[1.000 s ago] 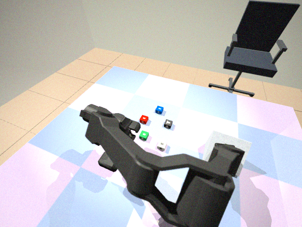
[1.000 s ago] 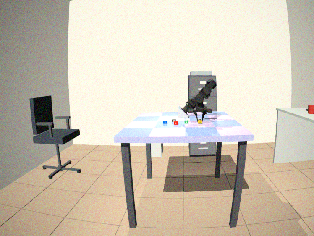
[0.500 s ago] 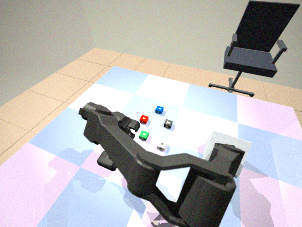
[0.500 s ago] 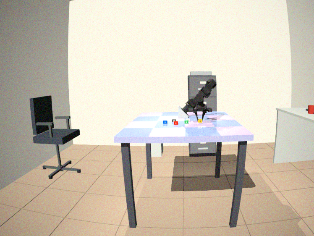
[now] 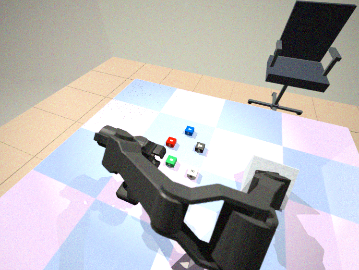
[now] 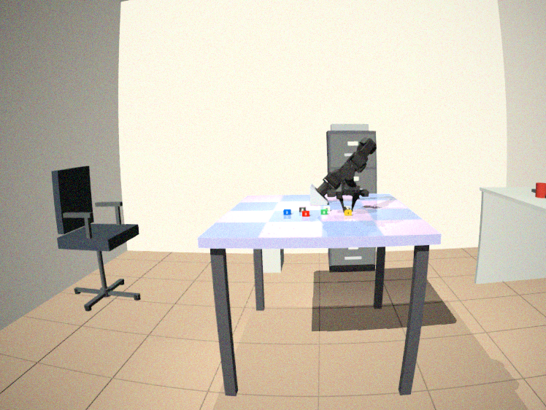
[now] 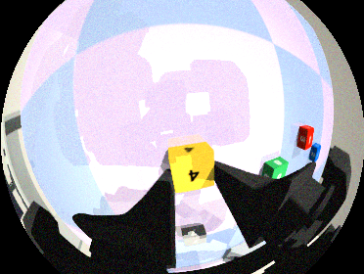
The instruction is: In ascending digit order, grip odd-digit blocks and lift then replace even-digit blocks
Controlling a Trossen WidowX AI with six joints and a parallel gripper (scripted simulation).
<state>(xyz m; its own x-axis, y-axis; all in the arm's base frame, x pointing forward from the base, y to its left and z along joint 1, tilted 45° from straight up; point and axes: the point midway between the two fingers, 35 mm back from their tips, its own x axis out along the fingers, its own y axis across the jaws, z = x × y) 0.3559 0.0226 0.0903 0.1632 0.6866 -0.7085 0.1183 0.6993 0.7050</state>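
The yellow block is right at my gripper tip. From my gripper tip the other things lie so: green block 5 cm behind, 10 cm to the right; grey block 12 cm behind, 2 cm to the left; white block 14 cm behind, 8 cm to the right.
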